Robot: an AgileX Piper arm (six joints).
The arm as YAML. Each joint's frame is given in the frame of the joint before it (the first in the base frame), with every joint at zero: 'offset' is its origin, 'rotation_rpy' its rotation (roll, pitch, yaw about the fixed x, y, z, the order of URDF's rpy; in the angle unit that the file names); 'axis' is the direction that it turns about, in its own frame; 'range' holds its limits. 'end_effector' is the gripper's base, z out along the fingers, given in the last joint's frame.
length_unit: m
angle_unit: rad
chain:
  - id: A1
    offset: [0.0, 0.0, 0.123]
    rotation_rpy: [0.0, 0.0, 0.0]
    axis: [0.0, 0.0, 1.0]
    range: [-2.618, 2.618]
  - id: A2
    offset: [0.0, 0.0, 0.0]
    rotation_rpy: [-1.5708, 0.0, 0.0]
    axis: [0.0, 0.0, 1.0]
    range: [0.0, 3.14]
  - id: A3
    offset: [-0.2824, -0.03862, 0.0]
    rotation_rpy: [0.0, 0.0, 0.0]
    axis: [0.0, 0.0, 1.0]
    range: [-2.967, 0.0]
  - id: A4
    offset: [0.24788, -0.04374, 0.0]
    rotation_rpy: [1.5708, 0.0, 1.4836]
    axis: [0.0, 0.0, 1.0]
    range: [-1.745, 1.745]
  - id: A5
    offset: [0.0, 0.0, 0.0]
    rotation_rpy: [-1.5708, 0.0, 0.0]
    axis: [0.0, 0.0, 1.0]
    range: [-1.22, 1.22]
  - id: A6
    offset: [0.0, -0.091, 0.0]
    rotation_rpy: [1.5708, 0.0, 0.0]
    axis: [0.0, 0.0, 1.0]
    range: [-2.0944, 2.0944]
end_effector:
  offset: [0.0, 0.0, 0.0]
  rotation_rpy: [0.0, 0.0, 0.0]
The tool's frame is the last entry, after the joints.
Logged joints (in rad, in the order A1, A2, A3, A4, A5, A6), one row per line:
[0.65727, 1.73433, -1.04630, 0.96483, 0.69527, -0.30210]
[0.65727, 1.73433, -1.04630, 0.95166, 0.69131, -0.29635]
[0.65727, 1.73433, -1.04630, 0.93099, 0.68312, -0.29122]
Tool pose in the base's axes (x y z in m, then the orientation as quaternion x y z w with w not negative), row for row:
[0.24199, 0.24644, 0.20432, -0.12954, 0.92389, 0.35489, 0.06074]
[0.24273, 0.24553, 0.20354, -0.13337, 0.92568, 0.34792, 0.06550]
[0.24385, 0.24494, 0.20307, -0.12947, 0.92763, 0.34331, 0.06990]
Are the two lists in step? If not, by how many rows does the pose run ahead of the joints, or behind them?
The pose runs 1 row ahead of the joints: the pose in row i belongs to the joints in row i + 1.
